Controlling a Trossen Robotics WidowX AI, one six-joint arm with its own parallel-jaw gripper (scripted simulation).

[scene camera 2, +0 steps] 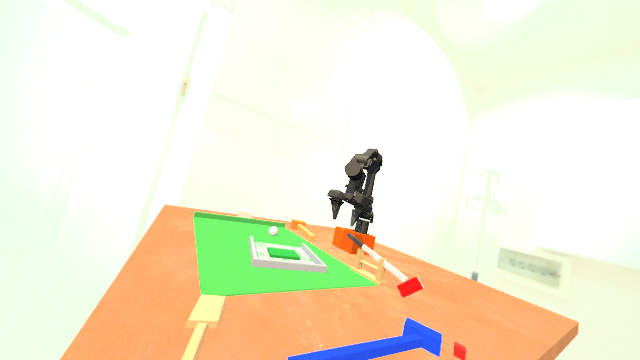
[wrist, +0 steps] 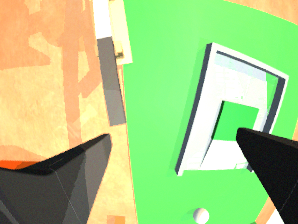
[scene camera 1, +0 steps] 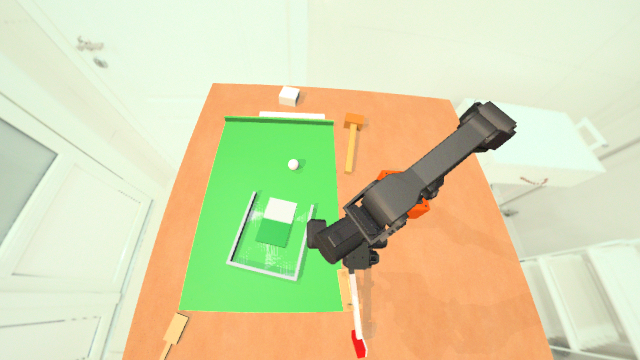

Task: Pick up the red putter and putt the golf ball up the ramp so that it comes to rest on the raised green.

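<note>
Open and holding nothing, the gripper (scene camera 1: 336, 242) is visible in the scene. Scene camera 2 shows the gripper (scene camera 2: 342, 223) too, and the wrist view likewise shows the gripper (wrist: 176, 137).
</note>
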